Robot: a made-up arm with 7 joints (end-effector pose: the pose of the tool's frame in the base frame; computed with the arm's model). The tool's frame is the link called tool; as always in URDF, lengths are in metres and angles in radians. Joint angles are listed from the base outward.
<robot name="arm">
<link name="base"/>
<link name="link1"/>
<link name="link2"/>
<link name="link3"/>
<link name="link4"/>
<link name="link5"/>
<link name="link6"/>
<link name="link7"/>
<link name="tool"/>
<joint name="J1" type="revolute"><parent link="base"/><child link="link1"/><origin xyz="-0.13 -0.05 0.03"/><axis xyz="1 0 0"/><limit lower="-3.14" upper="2.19" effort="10" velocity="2.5"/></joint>
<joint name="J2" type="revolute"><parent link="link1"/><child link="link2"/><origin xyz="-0.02 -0.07 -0.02"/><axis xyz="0.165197 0.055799 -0.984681"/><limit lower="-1.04" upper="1.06" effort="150" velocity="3.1"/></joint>
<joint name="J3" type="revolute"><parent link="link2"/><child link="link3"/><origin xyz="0.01 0.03 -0.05"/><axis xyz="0 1 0"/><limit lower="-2.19" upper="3.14" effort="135" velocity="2.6"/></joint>
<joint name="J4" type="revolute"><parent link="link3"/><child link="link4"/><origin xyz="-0.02 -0.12 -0.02"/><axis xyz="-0.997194 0.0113 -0.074"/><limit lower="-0.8" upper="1.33" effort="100" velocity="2.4"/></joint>
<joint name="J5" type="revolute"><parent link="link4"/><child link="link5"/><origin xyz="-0.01 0 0.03"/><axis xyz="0 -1 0"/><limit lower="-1.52" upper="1.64" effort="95" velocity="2.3"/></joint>
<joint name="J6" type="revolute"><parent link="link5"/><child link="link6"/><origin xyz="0 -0.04 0.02"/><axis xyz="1 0 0"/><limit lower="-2.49" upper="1.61" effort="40" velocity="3.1"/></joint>
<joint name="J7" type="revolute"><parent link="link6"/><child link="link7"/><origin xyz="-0.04 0.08 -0.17"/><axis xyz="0.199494 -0.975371 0.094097"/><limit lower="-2.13" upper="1.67" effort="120" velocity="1.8"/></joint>
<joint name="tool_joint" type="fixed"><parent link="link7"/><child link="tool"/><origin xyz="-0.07 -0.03 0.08" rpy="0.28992 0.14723 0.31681"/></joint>
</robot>
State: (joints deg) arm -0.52 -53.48 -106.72 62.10 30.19 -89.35 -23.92
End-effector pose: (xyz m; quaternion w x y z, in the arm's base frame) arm -0.0083 -0.2531 -0.1019 0.5270 -0.0705 -0.5152 -0.6723
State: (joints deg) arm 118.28 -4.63 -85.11 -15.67 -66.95 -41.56 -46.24
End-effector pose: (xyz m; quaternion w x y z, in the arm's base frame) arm -0.1411 0.1987 -0.0631 0.6903 0.6719 0.1372 0.2307
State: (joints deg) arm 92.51 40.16 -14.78 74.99 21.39 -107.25 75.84
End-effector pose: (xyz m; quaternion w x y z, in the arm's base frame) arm -0.3960 -0.1636 -0.0055 0.7488 -0.3854 0.0553 0.5364
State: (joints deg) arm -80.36 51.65 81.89 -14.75 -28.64 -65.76 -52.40
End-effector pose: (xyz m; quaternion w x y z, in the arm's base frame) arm -0.3042 -0.0788 0.1487 0.2151 -0.0132 0.8544 -0.4727
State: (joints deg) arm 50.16 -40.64 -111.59 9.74 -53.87 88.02 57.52
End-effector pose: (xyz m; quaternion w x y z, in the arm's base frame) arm -0.2533 0.0515 -0.1451 0.1746 -0.8106 0.5453 -0.1227
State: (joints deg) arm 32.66 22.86 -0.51 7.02 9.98 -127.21 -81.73
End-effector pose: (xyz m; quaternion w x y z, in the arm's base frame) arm -0.2367 -0.2709 -0.1636 0.3634 -0.4214 0.5305 -0.6395
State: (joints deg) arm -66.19 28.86 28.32 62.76 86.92 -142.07 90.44
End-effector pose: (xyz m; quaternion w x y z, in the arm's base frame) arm -0.3833 -0.0034 0.2988 0.5472 0.7279 -0.2598 -0.3213
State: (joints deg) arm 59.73 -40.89 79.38 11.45 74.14 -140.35 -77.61
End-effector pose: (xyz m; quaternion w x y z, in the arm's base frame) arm 0.0442 -0.1693 -0.1267 0.7856 -0.3811 0.0836 -0.4802
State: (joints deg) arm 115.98 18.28 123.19 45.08 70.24 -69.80 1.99
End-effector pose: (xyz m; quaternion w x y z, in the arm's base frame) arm -0.2103 0.1323 -0.2108 0.6468 0.4565 -0.2285 0.5666
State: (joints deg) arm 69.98 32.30 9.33 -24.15 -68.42 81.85 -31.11
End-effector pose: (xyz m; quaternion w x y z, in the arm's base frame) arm -0.1717 -0.1245 -0.1404 0.4368 -0.8202 -0.3576 -0.0928
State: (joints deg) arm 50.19 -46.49 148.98 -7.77 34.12 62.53 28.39
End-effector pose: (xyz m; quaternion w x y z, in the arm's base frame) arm -0.0960 -0.0761 0.0756 0.6464 0.4761 0.5960 -0.0131
